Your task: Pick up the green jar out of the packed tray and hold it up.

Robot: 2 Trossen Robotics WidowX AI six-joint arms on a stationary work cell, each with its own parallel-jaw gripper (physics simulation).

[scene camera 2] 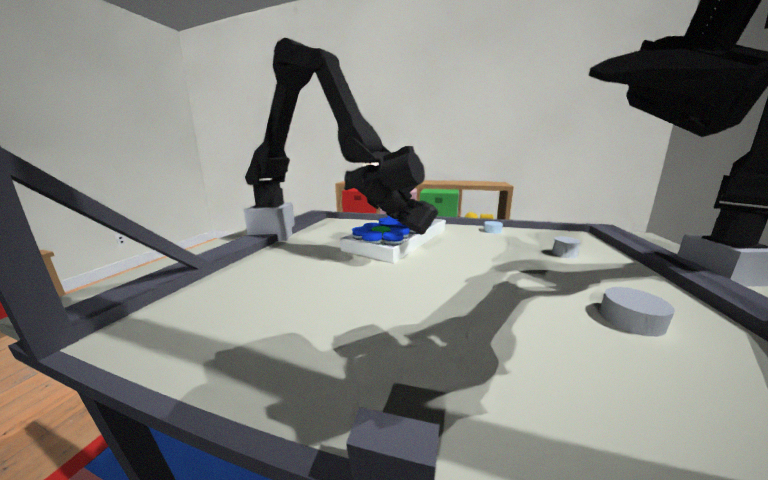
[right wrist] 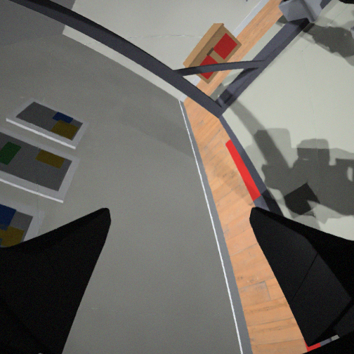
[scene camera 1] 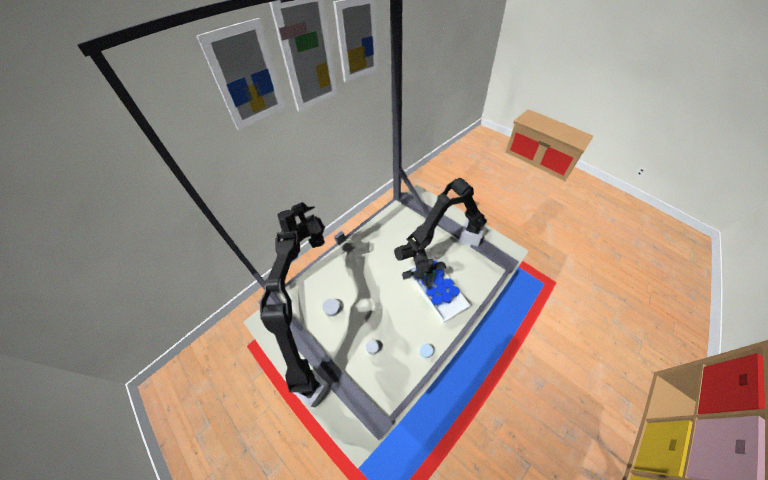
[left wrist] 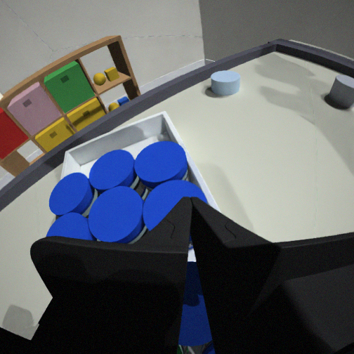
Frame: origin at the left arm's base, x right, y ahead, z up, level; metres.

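Where they show: left gripper, between the fingertips: (scene camera 1: 429, 289); right gripper, between the fingertips: (scene camera 1: 319, 216); left arm's base, origin of its link: (scene camera 2: 269, 205) (scene camera 1: 473, 228); right arm's base, origin of its link: (scene camera 2: 733, 242) (scene camera 1: 308, 386).
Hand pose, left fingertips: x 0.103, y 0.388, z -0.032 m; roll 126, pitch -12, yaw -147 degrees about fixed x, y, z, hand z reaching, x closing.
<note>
Things, the pixels of their top centre, and the offset from my left fingertips.
- green jar, centre of its top: (scene camera 2: 381, 228) dz -0.010, dx +0.025, dy -0.091 m
- large grey cylinder, centre of its top: (scene camera 2: 638, 299) (scene camera 1: 330, 306) dz -0.026, dx +0.363, dy +0.227 m
- smaller grey cylinder, centre of its top: (scene camera 2: 567, 239) (scene camera 1: 371, 346) dz -0.021, dx +0.125, dy +0.312 m
- light blue cylinder, centre of its top: (scene camera 2: 493, 223) (scene camera 1: 426, 350) dz -0.032, dx -0.076, dy +0.240 m
- small dark block, centre of its top: (scene camera 2: 394, 429) (scene camera 1: 339, 234) dz +0.002, dx +0.511, dy -0.115 m
The green jar (scene camera 2: 382, 229) sits among blue-lidded jars (scene camera 1: 444, 291) (scene camera 2: 370, 236) (left wrist: 116, 215) in the white tray (scene camera 1: 454, 310) (scene camera 2: 368, 249) (left wrist: 114, 135). In the left wrist view a small green sliver (left wrist: 180, 349) of it shows at the bottom edge, behind the fingers. My left gripper (scene camera 1: 429, 284) (scene camera 2: 420, 227) (left wrist: 188, 203) is shut with nothing between its fingers. It is low over the tray, its tips in front of a blue lid at the tray's side. My right gripper (scene camera 1: 295, 209) (right wrist: 181, 215) is open and empty, raised away from the tray and facing the wall.
A large grey cylinder (scene camera 1: 331, 306) (scene camera 2: 637, 311), a smaller grey cylinder (scene camera 1: 373, 346) (scene camera 2: 566, 246) (left wrist: 343, 91) and a light blue cylinder (scene camera 1: 426, 350) (scene camera 2: 492, 226) (left wrist: 225, 82) stand on the table. Dark frame rails border it, with a small dark block (scene camera 1: 339, 237) (scene camera 2: 393, 441) at one edge.
</note>
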